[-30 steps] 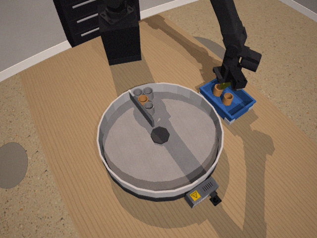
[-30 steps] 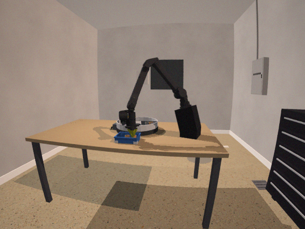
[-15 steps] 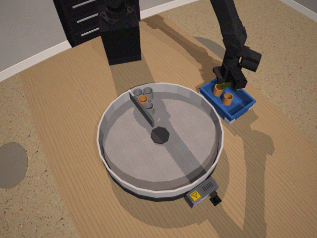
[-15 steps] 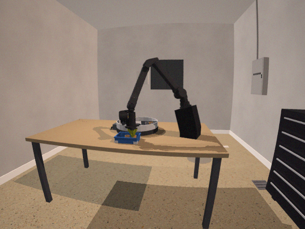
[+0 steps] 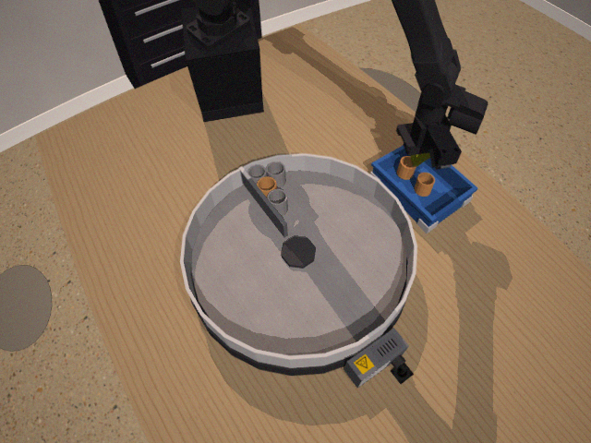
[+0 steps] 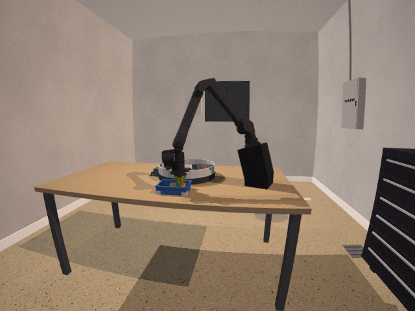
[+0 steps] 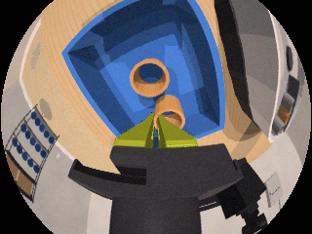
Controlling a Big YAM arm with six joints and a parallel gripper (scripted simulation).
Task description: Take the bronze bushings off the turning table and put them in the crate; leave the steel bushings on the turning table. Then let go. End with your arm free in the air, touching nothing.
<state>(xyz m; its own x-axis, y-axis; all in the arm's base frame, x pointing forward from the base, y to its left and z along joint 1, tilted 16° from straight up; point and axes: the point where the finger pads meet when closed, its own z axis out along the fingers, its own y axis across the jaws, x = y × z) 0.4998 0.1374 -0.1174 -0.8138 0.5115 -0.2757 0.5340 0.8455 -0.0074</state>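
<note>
My hand is 40 mm short of the crate, 20 mm to the left of it and 20 mm above it. From my hand the other things lie so: grey turning table: 350 mm to the right, 20 mm behind, 10 mm above.
</note>
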